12 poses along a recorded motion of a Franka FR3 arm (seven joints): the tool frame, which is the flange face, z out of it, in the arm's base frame.
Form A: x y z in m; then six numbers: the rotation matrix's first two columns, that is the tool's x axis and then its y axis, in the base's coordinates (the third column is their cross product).
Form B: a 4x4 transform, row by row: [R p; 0 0 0 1], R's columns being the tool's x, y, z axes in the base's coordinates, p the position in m. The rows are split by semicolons. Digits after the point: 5 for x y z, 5 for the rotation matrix.
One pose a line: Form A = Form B
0.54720 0.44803 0.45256 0.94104 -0.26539 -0.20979 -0.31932 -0.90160 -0.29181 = 0.94104 -0.31932 -0.11170 0.54720; -0.26539 -0.90160 0.34160 0.44803; -0.20979 -0.29181 -0.93319 0.45256; 0 0 0 1
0.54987 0.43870 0.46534 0.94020 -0.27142 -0.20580 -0.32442 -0.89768 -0.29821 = 0.94020 -0.32442 -0.10380 0.54987; -0.27142 -0.89768 0.34714 0.43870; -0.20580 -0.29821 -0.93205 0.46534; 0 0 0 1
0.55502 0.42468 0.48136 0.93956 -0.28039 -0.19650 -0.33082 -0.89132 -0.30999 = 0.93956 -0.33082 -0.08823 0.55502; -0.28039 -0.89132 0.35626 0.42468; -0.19650 -0.30999 -0.93021 0.48136; 0 0 0 1
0.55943 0.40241 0.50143 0.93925 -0.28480 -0.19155 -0.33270 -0.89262 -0.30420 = 0.93925 -0.33270 -0.08435 0.55943; -0.28480 -0.89262 0.34945 0.40241; -0.19155 -0.30420 -0.93315 0.50143; 0 0 0 1
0.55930 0.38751 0.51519 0.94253 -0.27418 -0.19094 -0.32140 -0.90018 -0.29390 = 0.94253 -0.32140 -0.09130 0.55930; -0.27418 -0.90018 0.33838 0.38751; -0.19094 -0.29390 -0.93657 0.51519; 0 0 0 1
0.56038 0.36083 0.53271 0.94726 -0.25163 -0.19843 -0.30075 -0.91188 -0.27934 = 0.94726 -0.30075 -0.11065 0.56038; -0.25163 -0.91188 0.32429 0.36083; -0.19843 -0.27934 -0.93947 0.53271; 0 0 0 1
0.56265 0.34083 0.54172 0.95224 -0.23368 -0.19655 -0.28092 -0.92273 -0.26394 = 0.95224 -0.28092 -0.11969 0.56265; -0.23368 -0.92273 0.30655 0.34083; -0.19655 -0.26394 -0.94431 0.54172; 0 0 0 1
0.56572 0.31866 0.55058 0.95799 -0.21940 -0.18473 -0.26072 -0.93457 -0.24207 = 0.95799 -0.26072 -0.11953 0.56572; -0.21940 -0.93457 0.28006 0.31866; -0.18473 -0.24207 -0.95251 0.55058; 0 0 0 1
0.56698 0.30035 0.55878 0.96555 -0.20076 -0.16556 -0.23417 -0.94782 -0.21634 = 0.96555 -0.23417 -0.11349 0.56698; -0.20076 -0.94782 0.24766 0.30035; -0.16556 -0.21634 -0.96218 0.55878; 0 0 0 1
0.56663 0.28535 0.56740 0.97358 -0.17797 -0.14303 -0.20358 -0.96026 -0.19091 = 0.97358 -0.20358 -0.10337 0.56663; -0.17797 -0.96026 0.21498 0.28535; -0.14303 -0.19091 -0.97112 0.56740; 0 0 0 1
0.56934 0.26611 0.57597 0.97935 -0.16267 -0.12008 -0.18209 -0.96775 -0.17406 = 0.97935 -0.18209 -0.08789 0.56934; -0.16267 -0.96775 0.19233 0.26611; -0.12008 -0.17406 -0.97739 0.57597; 0 0 0 1
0.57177 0.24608 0.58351 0.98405 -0.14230 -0.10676 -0.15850 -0.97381 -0.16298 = 0.98405 -0.15850 -0.08077 0.57177; -0.14230 -0.97381 0.17730 0.24608; -0.10676 -0.16298 -0.98083 0.58351; 0 0 0 1
